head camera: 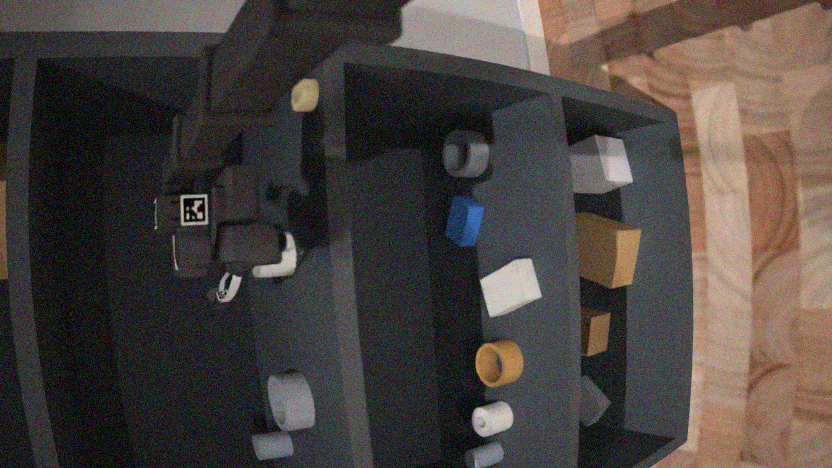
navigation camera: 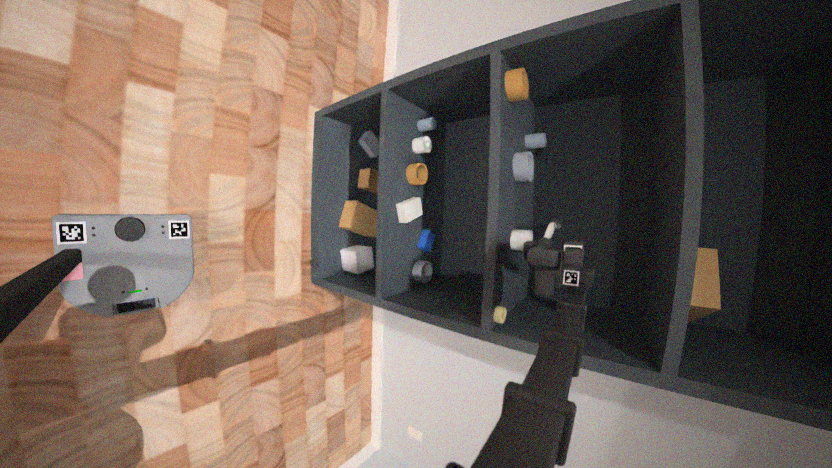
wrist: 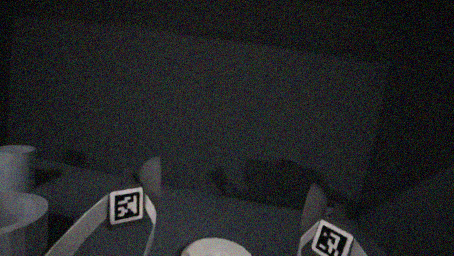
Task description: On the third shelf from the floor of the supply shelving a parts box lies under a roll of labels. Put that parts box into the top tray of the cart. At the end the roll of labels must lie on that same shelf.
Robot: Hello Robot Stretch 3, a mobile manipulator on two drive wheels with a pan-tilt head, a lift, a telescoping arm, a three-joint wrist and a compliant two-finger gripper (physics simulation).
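Frame: origin at the robot's base, x left, y back, z up, level; millimetres.
Seen in the pictures: gripper, fingertip midpoint: point(navigation camera: 553, 243); robot's base, link origin: point(navigation camera: 130, 227).
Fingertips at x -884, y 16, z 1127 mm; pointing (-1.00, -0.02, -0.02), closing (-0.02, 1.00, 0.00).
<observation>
Pixels of each thing's middle, then the offset from my fingertips to it. Level surfaces: height alone.
- white roll, body centre: point(head camera: 271, 254) point(navigation camera: 521, 240) dx -14, dy -1, dz -106 mm
- third shelf, surface height: dz -136 mm
- yellow roll, body centre: point(head camera: 304, 94) point(navigation camera: 499, 314) dx +115, dy +225, dz -123 mm
- grey ring, body centre: point(head camera: 290, 402) point(navigation camera: 523, 166) dx -25, dy -250, dz -112 mm
- grey cylinder, body centre: point(head camera: 272, 445) point(navigation camera: 535, 141) dx -158, dy -373, dz -101 mm
- orange roll, body centre: point(navigation camera: 517, 85) dx +65, dy -496, dz -111 mm
- blue box, body centre: point(head camera: 464, 221) point(navigation camera: 426, 240) dx -123, dy +47, dz -573 mm
- cardboard box, body centre: point(head camera: 11, 203) point(navigation camera: 681, 287) dx -118, dy +113, dz +371 mm
A white roll point(head camera: 285, 259) point(navigation camera: 521, 239) point(wrist: 216, 247) stands upright on the third shelf point(head camera: 293, 331) point(navigation camera: 514, 203), partly hidden behind the gripper in the head view. Its top shows at the bottom edge of the wrist view. My gripper point(head camera: 185, 253) point(navigation camera: 571, 250) point(wrist: 231, 188) is open and empty, inside the third compartment and higher than the roll. In the wrist view the fingers are wide apart and the roll top lies low between them, not touched. A parts box does not show on the visible part of this shelf. The cart does not show.
The third shelf also holds a yellow roll point(head camera: 305, 94) point(navigation camera: 499, 314), a grey ring point(head camera: 292, 401) point(navigation camera: 523, 166), a grey cylinder point(head camera: 272, 445) point(navigation camera: 535, 140) and an orange roll point(navigation camera: 516, 84). Lower shelves hold a blue box point(head camera: 465, 221) point(navigation camera: 425, 239) and others. A cardboard box point(navigation camera: 706, 279) sits above.
</observation>
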